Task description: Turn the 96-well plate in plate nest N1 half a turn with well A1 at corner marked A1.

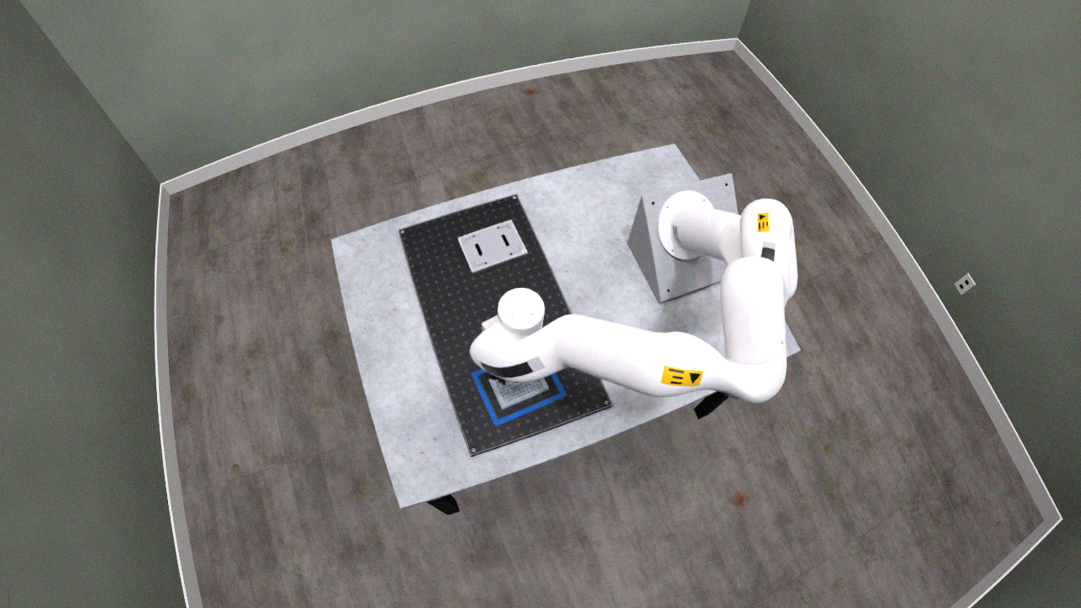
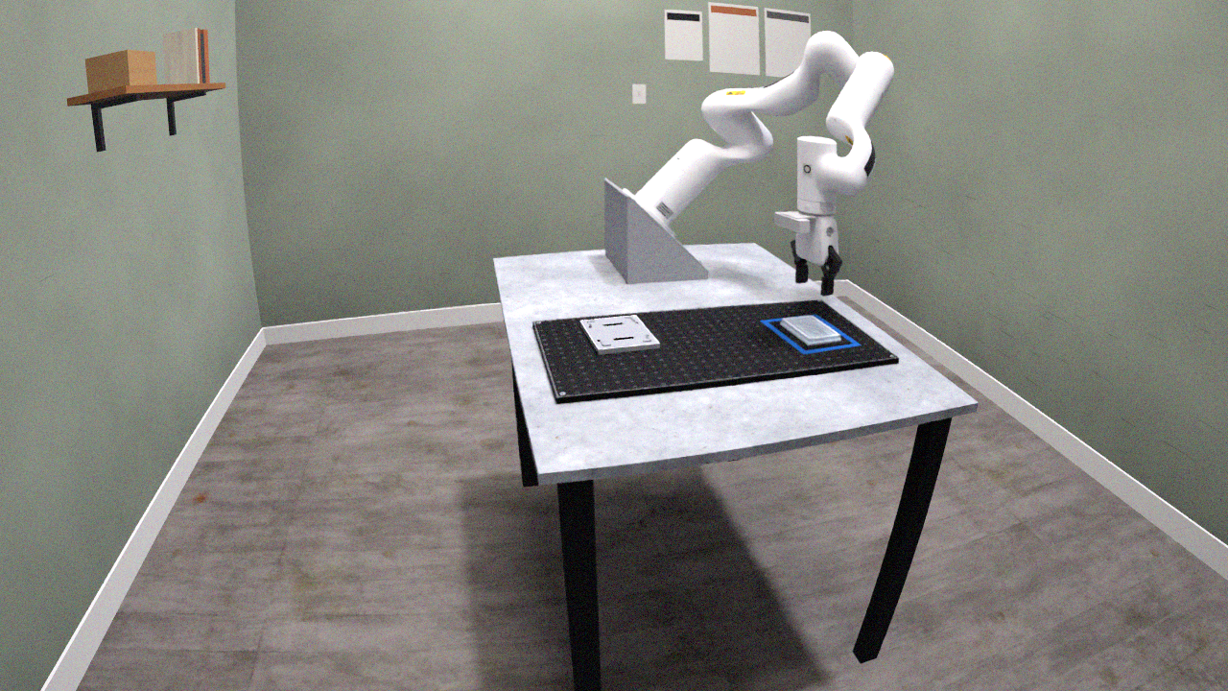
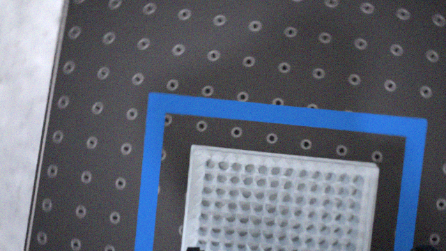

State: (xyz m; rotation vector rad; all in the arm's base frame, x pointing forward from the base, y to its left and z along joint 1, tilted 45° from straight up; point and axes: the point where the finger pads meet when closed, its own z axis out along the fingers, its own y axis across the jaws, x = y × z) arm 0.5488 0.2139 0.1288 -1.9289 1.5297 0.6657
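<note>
The 96-well plate is 100 mm below my hand. Round my hand: slotted fixture plate: 410 mm to the right, 100 mm below, 50 mm behind.
</note>
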